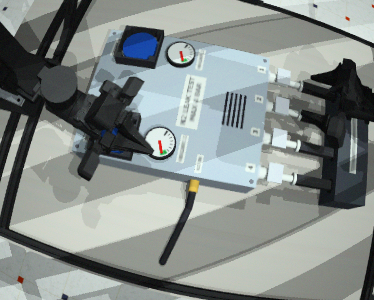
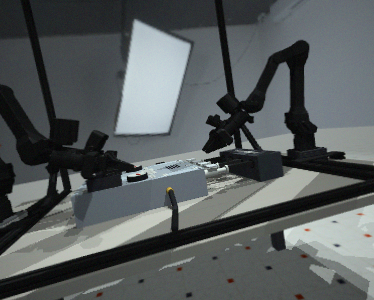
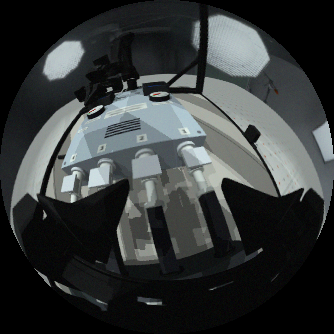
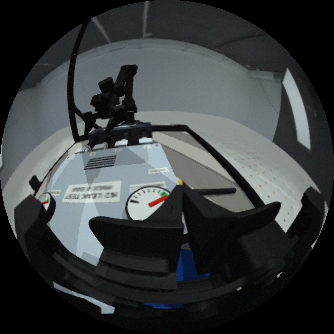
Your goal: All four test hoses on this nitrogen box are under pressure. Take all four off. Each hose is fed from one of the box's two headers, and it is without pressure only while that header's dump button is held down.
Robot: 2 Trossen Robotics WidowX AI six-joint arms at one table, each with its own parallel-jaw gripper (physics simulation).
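Frame: origin at the left arm's base, x right, y ahead, z up, level; metres.
Where they show: left gripper, fingertip midpoint: (image 1: 306, 94) (image 2: 204, 151) (image 3: 176, 183) (image 4: 94, 134); right gripper, fingertip midpoint: (image 1: 153, 152) (image 2: 134, 167) (image 3: 84, 104) (image 4: 179, 188); left arm's base, origin of the base link: (image 2: 305, 148) (image 4: 129, 121); right arm's base, origin of the base link: (image 3: 132, 88).
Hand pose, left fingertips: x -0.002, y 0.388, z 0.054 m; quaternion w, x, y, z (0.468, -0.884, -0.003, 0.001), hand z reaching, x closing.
Things, the pixels of their top centre, and the offset from my left fingertips. "spot": a spot on its surface instead.
- hose 1, surface spot: (image 3: 198, 158) (image 1: 286, 76) spot: dz -0.025, dx +0.034, dy +0.048 m
- hose 2, surface spot: (image 3: 146, 166) (image 1: 283, 105) spot: dz -0.025, dx -0.035, dy +0.035 m
- hose 3, surface spot: (image 3: 100, 177) (image 1: 281, 136) spot: dz -0.025, dx -0.099, dy +0.017 m
- hose 4, surface spot: (image 3: 70, 184) (image 1: 278, 168) spot: dz -0.025, dx -0.161, dy +0.001 m
- header 1 button, middle of its top: (image 1: 140, 46) dz -0.006, dx -0.052, dy +0.348 m
- header 2 button, middle of its top: (image 4: 171, 284) (image 1: 114, 132) dz -0.006, dx -0.236, dy +0.302 m
- dark block, surface spot: (image 1: 345, 192) spot: dz -0.023, dx -0.146, dy -0.162 m
- black supply hose, surface spot: (image 1: 177, 227) (image 4: 209, 190) (image 2: 173, 211) spot: dz -0.089, dx -0.336, dy +0.128 m
- yellow fitting, surface spot: (image 1: 194, 186) spot: dz -0.053, dx -0.253, dy +0.132 m
The pale blue nitrogen box (image 1: 210, 65) (image 2: 140, 200) (image 3: 175, 117) has four hoses on numbered ports: hose 1 (image 1: 284, 76) (image 3: 198, 158), hose 2 (image 1: 282, 106) (image 3: 146, 166), hose 3 (image 1: 279, 137) (image 3: 100, 177) and hose 4 (image 1: 275, 173) (image 3: 70, 184). The header 1 button (image 1: 140, 46) is uncovered; the header 2 button (image 4: 190, 265) is partly hidden beneath my right gripper. Both gauges (image 1: 180, 53) (image 1: 160, 143) have needles at the green marks. My right gripper (image 1: 151, 151) (image 4: 179, 188) is shut, its tips by the lower gauge's edge. My left gripper (image 2: 207, 149) (image 3: 176, 183) is open above hoses 1 and 2.
A dark block (image 1: 345, 192) (image 2: 267, 167) bears the hoses' far ends. A black supply hose (image 1: 177, 227) (image 2: 174, 210) (image 4: 215, 191) leaves the box's near side through a yellow fitting (image 1: 194, 186). Black frame bars (image 1: 100, 262) (image 2: 125, 255) run along the table's edges.
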